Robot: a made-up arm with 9 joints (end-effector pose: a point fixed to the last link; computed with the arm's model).
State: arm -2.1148 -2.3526 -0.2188 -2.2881 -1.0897 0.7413 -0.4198 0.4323 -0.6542
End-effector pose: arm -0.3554 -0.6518 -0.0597 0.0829 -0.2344 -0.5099 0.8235
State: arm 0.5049 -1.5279 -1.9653 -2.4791 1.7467 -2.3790 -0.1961 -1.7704 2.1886
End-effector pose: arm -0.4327 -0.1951 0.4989 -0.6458 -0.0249 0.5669 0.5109
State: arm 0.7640 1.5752 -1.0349 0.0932 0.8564 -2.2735 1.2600 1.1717 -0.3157
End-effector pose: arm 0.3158 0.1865 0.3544 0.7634 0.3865 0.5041 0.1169
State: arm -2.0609 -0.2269 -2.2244 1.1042 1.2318 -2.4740 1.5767 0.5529 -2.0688
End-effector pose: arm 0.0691 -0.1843 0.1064 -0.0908 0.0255 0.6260 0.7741
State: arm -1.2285 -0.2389 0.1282 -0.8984 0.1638 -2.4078 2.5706 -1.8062 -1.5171
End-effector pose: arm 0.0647 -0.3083 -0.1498 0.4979 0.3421 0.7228 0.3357
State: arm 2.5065 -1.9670 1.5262 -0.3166 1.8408 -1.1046 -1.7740 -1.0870 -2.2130
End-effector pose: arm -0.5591 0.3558 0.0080 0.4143 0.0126 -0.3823 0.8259
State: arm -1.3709 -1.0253 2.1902 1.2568 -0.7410 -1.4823 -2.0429 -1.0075 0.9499
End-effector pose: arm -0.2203 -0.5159 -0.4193 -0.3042 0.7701 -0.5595 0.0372
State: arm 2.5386 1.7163 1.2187 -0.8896 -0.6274 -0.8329 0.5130 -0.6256 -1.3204
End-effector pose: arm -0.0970 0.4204 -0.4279 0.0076 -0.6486 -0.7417 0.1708
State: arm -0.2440 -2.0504 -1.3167 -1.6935 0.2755 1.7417 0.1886 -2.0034 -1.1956
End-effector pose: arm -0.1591 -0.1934 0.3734 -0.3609 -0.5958 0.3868 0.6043
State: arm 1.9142 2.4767 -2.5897 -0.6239 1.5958 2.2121 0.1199 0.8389 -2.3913
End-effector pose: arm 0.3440 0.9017 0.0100 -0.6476 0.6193 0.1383 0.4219
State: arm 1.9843 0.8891 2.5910 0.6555 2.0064 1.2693 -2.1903 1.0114 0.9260
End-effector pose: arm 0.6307 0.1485 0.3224 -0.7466 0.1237 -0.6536 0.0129
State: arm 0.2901 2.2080 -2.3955 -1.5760 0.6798 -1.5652 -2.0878 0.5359 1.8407
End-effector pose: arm -0.3779 0.3774 0.8801 0.4235 -0.5761 -0.6983 0.0342
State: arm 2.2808 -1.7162 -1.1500 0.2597 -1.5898 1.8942 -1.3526 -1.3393 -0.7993
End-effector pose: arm -0.0866 0.1227 0.0869 0.4207 0.7404 0.5120 0.1121
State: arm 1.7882 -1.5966 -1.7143 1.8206 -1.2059 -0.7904 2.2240 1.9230 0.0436
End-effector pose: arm -0.0545 0.7349 0.8537 0.0339 -0.3873 -0.8688 0.3065
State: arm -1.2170 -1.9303 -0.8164 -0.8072 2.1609 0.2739 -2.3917 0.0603 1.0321
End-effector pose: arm 0.4052 -0.2667 0.3243 0.5473 0.5077 0.2522 0.6157
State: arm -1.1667 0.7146 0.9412 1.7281 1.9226 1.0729 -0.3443 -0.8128 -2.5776
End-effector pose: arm 0.4119 -0.7274 -0.2278 -0.0276 0.6632 0.6937 0.2796
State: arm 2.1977 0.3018 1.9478 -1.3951 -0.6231 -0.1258 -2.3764 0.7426 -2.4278
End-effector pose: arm -0.1874 0.0959 -0.6341 0.2103 -0.8453 0.1884 0.4535
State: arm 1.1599 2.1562 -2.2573 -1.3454 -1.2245 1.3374 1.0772 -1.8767 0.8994
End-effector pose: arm -0.1957 0.6171 0.3057 -0.3256 0.4111 -0.4469 0.7247
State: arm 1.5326 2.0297 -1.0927 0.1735 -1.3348 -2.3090 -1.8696 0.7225 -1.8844
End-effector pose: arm 0.0178 0.1445 -0.0363 0.4375 -0.7319 0.3861 0.3520
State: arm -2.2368 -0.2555 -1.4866 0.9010 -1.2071 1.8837 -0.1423 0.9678 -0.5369
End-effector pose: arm 0.3947 0.3599 -0.1839 -0.5305 0.1314 0.0146 0.8373
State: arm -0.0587 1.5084 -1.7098 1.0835 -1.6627 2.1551 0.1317 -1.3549 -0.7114
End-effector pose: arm -0.0780 -0.4603 0.6368 0.7507 -0.5846 0.2083 0.2266
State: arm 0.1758 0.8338 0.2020 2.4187 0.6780 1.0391 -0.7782 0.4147 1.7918
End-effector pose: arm -0.6844 -0.3065 0.6050 -0.3221 -0.0246 0.5614 0.7619
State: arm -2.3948 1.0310 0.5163 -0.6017 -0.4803 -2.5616 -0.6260 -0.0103 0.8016
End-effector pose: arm -0.1975 -0.2448 -0.4035 0.2805 -0.8288 0.3907 0.2858
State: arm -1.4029 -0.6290 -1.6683 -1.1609 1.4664 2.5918 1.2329 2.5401 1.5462
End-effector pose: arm -0.2237 -0.4398 -0.3043 0.5865 0.7941 0.1477 0.0601
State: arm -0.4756 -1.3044 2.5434 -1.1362 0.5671 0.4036 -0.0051 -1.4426 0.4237
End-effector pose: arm -0.0825 -0.1100 0.3048 0.2707 0.8708 -0.1074 0.3960
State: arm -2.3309 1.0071 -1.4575 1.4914 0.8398 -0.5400 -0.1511 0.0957 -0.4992
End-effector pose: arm -0.2573 0.2638 -0.7534 0.6806 -0.1772 -0.7080 0.0644
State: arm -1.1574 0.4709 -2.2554 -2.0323 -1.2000 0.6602 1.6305 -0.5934 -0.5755
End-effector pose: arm 0.4302 -0.0404 0.2787 -0.8375 -0.2324 -0.1284 0.4776
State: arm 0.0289 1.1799 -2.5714 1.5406 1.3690 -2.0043 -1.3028 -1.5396 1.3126
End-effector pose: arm 0.0118 -0.5203 0.4486 0.8365 -0.3293 0.4228 0.1146
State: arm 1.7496 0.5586 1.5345 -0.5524 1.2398 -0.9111 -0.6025 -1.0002 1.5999
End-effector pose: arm 0.1324 0.3314 -0.0597 -0.7412 0.1010 -0.3367 0.5719
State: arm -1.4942 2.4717 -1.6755 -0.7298 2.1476 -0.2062 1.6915 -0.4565 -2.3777
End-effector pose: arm -0.5281 -0.2830 0.0306 0.9247 0.1587 -0.2756 0.2092
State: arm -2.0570 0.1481 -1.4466 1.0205 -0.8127 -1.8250 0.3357 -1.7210 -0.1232
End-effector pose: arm 0.1194 -0.1843 -0.4615 0.5167 0.6347 0.5465 0.1777
